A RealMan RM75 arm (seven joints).
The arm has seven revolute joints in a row. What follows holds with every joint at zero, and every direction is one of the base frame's.
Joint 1 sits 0.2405 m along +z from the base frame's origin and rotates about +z.
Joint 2 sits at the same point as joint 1 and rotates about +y.
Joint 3 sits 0.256 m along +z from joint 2 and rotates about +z.
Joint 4 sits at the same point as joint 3 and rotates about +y.
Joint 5 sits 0.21 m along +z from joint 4 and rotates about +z.
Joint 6 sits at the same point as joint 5 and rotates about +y.
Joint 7 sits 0.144 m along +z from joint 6 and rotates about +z.
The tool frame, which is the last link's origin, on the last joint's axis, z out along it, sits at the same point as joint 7; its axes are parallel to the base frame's.
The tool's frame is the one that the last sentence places.
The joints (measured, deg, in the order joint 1, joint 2, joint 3, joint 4, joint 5, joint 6, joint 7), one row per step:
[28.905 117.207 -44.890 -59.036 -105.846 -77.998 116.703]
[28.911 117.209 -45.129 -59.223 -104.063 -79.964 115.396]
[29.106 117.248 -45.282 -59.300 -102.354 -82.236 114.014]
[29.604 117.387 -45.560 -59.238 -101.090 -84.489 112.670]
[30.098 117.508 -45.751 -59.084 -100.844 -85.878 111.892]
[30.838 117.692 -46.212 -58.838 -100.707 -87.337 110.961]
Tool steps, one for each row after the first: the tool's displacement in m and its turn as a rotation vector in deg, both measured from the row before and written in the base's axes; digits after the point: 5 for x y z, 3 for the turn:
[-0.00676 -0.00317 -0.00017 -0.636 0.896 2.756]
[-0.00771 -0.00340 -0.00063 -0.836 0.956 3.081]
[-0.00872 -0.00293 -0.00244 -1.150 0.691 3.225]
[-0.00525 -0.00156 -0.00277 -0.988 0.063 1.932]
[-0.00699 -0.00136 -0.00446 -1.291 -0.114 2.377]

